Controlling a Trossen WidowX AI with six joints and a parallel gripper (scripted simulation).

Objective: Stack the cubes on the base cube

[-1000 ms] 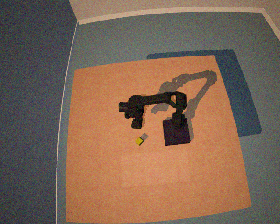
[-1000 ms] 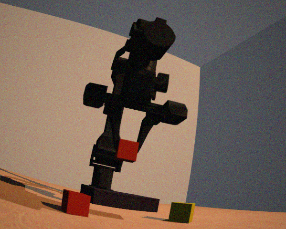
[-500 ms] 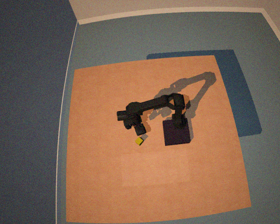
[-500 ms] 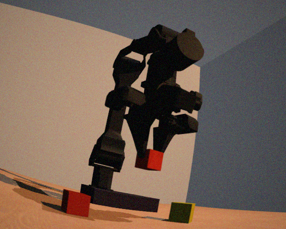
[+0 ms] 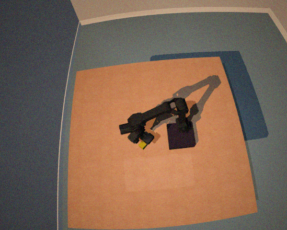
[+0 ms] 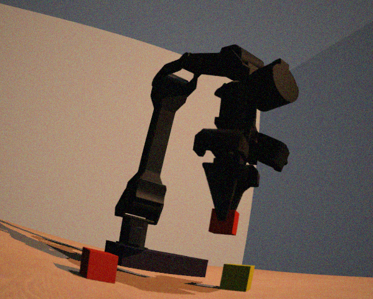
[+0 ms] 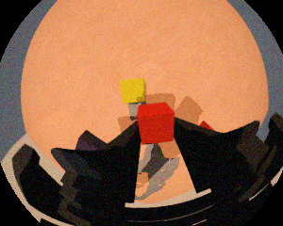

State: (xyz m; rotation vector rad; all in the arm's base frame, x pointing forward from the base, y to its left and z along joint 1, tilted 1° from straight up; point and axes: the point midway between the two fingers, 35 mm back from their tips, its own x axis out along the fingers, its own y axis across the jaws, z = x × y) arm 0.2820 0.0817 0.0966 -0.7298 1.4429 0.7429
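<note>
Right now my gripper tip is 1 cm past the yellow-green base cube, 4 cm to the right of it and 8 cm above it.
</note>
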